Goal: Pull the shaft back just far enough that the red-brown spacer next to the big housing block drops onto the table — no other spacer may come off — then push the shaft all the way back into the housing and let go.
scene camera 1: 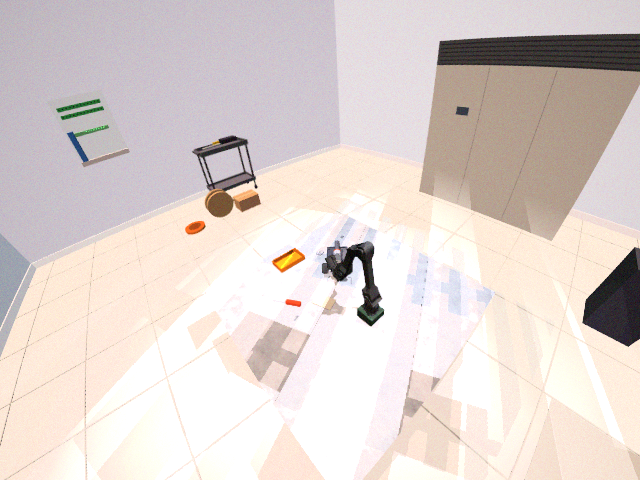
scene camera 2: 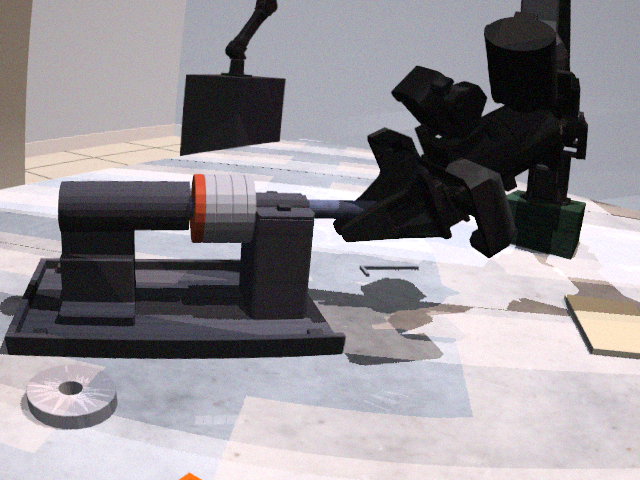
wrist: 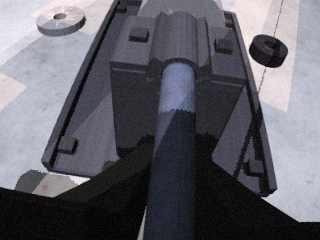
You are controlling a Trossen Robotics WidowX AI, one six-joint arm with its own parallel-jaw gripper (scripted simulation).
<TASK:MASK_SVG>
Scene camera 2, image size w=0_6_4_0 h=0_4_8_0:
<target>my gripper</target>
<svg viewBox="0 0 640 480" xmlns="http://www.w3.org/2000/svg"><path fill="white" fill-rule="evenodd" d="M416 66L400 81L399 85L391 93L394 99L402 102L409 112L422 124L414 129L424 154L420 157L412 138L385 127L367 136L380 172L370 187L356 200L377 202L353 219L336 219L333 222L333 226L337 234L342 235L345 242L438 237L446 240L452 238L450 227L462 221L470 222L471 215L475 218L478 229L472 231L469 239L471 247L490 259L498 254L498 252L509 247L516 230L505 191L509 192L517 187L515 177L522 170L523 163L518 144L508 127L498 117L492 114L482 116L487 97L479 85L466 81L453 85L454 81L452 78L445 77L441 72Z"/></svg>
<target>blue-grey shaft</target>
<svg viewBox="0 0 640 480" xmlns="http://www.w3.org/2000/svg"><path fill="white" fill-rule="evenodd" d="M307 199L310 203L310 209L315 213L314 219L353 219L377 202L370 200ZM190 197L190 218L193 218L193 197Z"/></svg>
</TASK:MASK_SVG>
